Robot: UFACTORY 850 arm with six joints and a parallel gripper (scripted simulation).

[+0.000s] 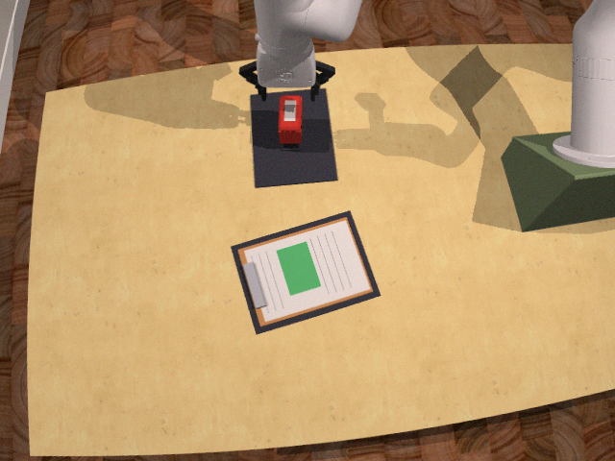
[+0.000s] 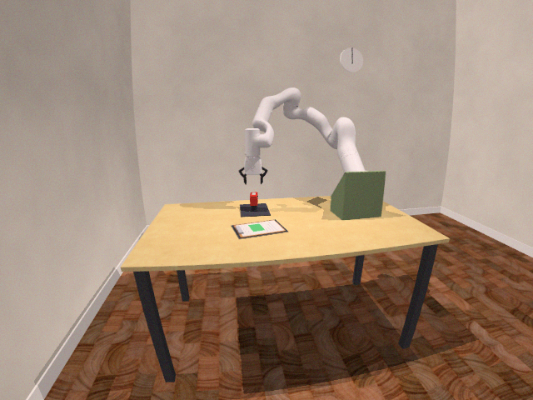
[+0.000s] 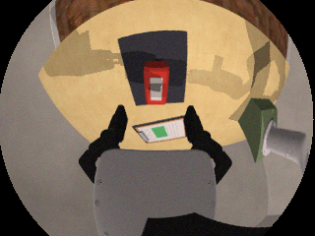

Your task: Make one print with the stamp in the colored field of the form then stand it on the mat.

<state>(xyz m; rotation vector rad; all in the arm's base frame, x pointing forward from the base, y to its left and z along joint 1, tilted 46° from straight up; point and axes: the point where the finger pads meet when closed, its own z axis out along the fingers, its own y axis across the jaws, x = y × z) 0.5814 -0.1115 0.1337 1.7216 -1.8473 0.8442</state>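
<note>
Now: the red stamp 12 cm below my hand. From my hand the other things lie so: mat (17 cm below); form (1 cm ahead, 30 cm to the left, 17 cm below).
</note>
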